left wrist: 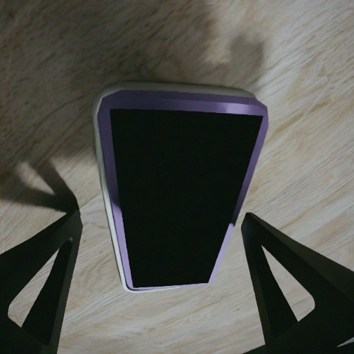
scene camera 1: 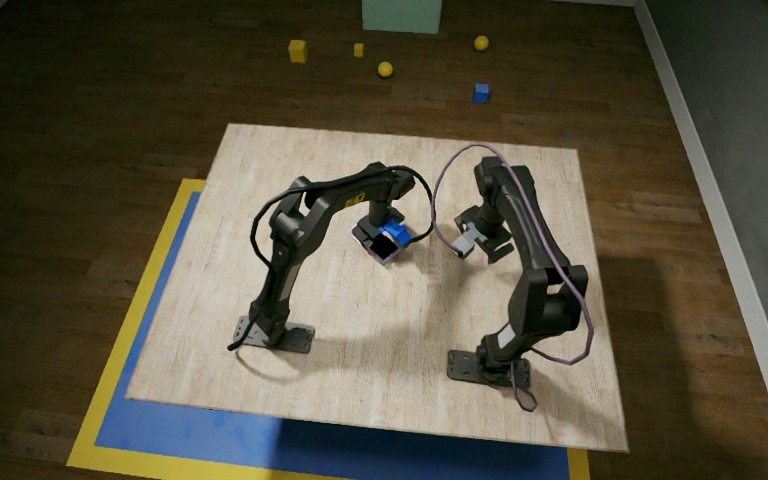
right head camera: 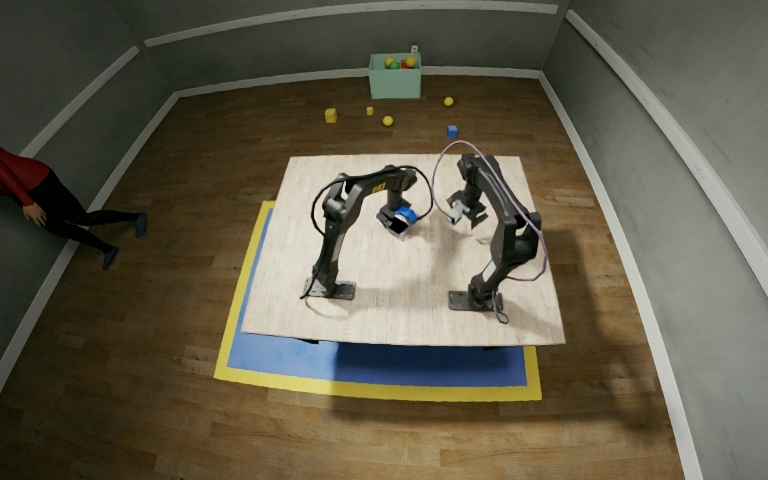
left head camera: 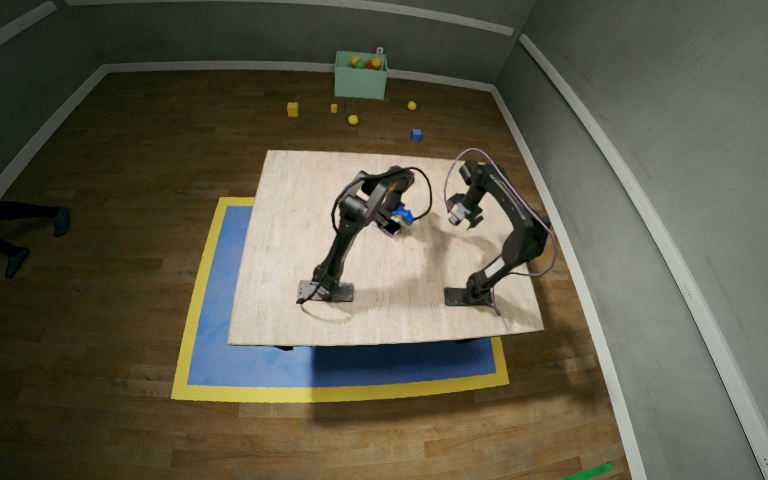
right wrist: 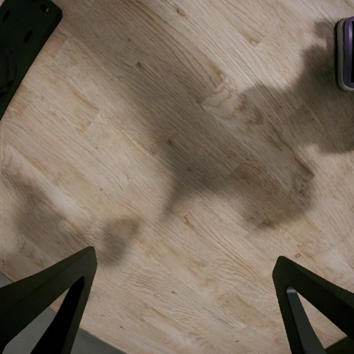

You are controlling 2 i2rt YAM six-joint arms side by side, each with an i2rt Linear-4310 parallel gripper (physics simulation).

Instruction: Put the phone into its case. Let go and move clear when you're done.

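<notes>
The phone [left wrist: 180, 165] [scene camera 1: 384, 246] [right head camera: 399, 226] has a black screen and a purple frame, and lies screen up. Its case [left wrist: 175, 87] [right wrist: 341, 55] shows as a pale rim under the phone, along the top and left edges in the left wrist view. On the right the purple frame covers the rim there, so the phone looks slightly shifted; whether it is fully seated I cannot tell. My left gripper [left wrist: 163, 219] is open above the phone, a finger on either side, with gaps to both. My right gripper [right wrist: 186, 262] [scene camera 1: 484, 236] is open and empty, to the right of the phone.
The phone lies on the wooden table [scene camera 1: 385, 362] [right head camera: 396, 305], between the two arms. A black cable [scene camera 1: 254, 226] loops from the left arm and a purple cable [scene camera 1: 434, 198] from the right arm. Blocks, balls and a green bin [right head camera: 395, 83] are on the floor behind the table.
</notes>
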